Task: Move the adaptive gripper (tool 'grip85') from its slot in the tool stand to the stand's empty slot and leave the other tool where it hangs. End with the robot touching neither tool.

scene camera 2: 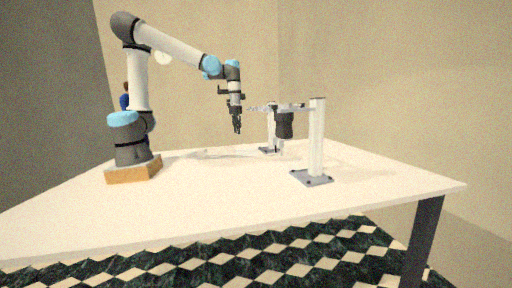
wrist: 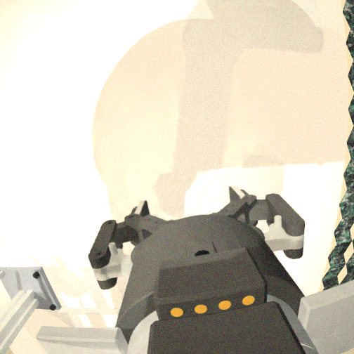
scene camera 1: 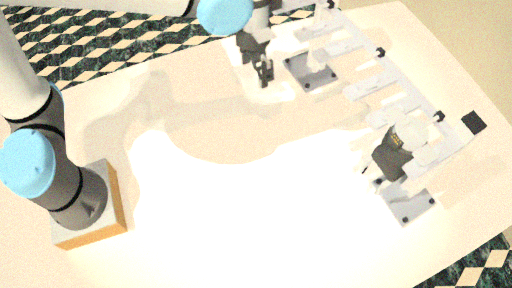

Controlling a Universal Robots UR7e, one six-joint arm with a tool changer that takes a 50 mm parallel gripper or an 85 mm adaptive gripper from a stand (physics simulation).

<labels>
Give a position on an adaptive gripper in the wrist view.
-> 206, 263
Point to a tool stand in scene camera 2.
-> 312, 176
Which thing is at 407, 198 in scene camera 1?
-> A tool stand.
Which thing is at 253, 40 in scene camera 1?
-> An adaptive gripper.
</labels>
